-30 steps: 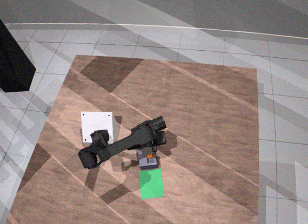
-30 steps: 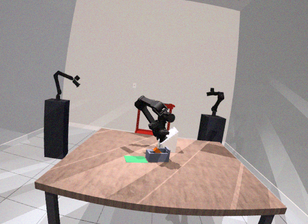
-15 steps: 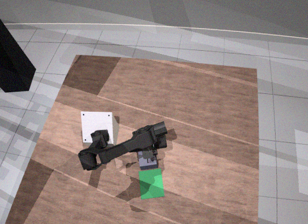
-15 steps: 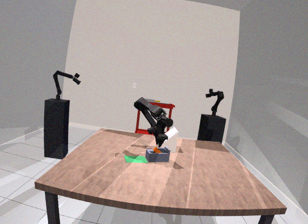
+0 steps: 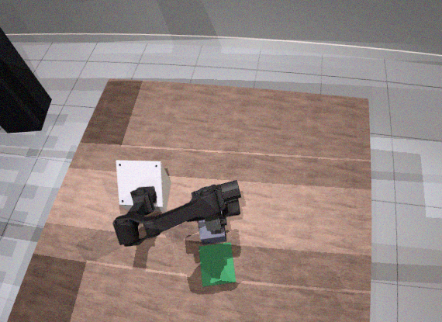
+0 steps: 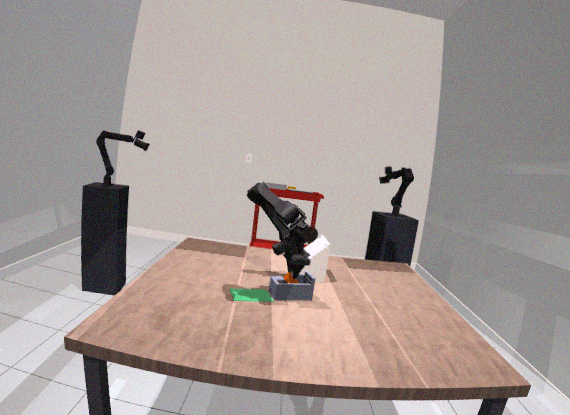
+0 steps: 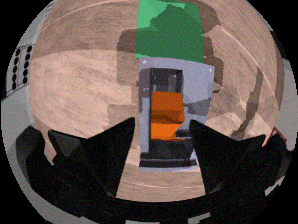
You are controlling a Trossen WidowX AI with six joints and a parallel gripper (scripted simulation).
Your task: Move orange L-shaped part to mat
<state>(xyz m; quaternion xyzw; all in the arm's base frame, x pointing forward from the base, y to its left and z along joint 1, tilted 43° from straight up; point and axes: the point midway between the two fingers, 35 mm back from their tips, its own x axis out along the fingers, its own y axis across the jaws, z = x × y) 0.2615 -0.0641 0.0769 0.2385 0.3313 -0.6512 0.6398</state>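
My gripper tip is now 20 mm past the orange L-shaped part, 30 mm to the right of it and 50 mm above it. Round my gripper tip: green mat (150 mm to the right, 100 mm below).
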